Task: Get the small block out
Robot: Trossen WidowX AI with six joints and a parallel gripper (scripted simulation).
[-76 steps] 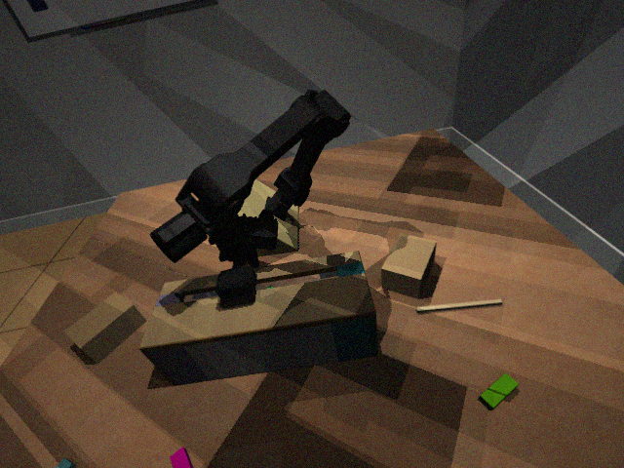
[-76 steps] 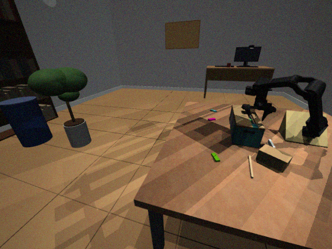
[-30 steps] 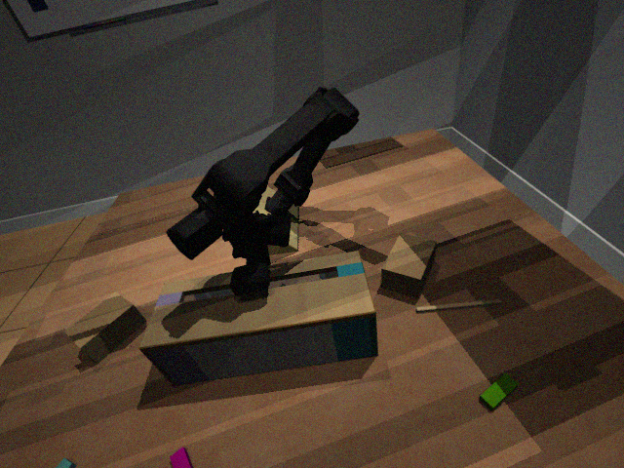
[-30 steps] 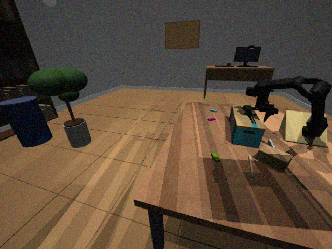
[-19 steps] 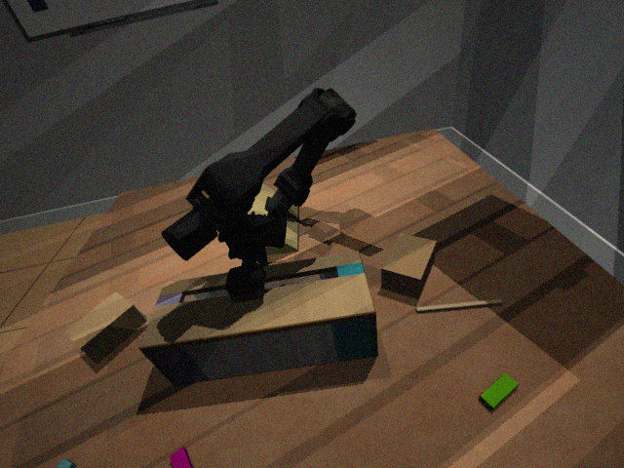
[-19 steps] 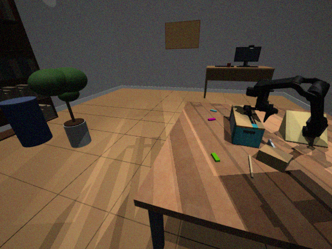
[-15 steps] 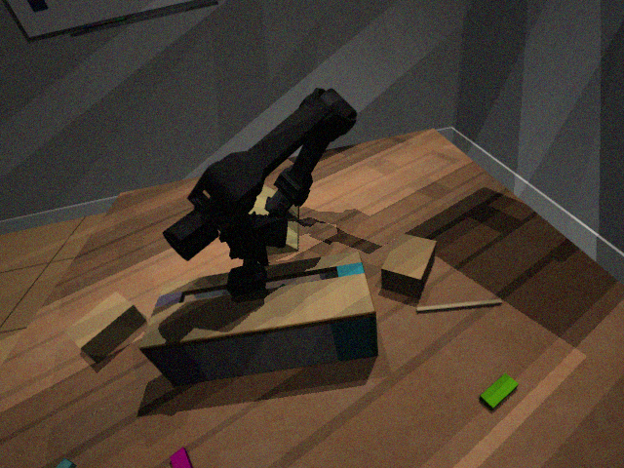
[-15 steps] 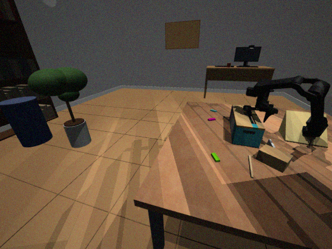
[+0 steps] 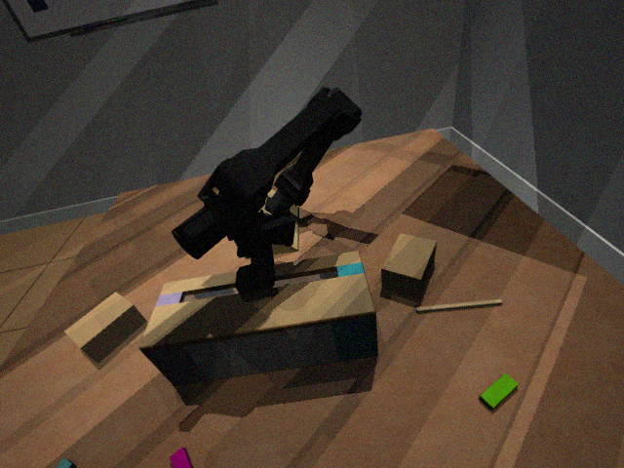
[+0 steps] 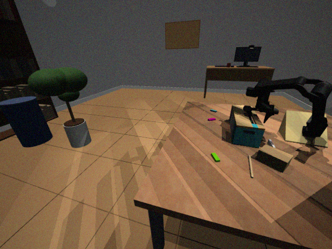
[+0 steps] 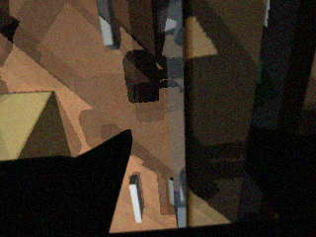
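The long box lies 4 cm ahead of my gripper tip, 2 cm below it and 1 cm to the right of it. Round my gripper tip: small green block (5 cm ahead, 3 cm to the left); then thin stick (36 cm to the left, 8 cm below, 5 cm ahead).
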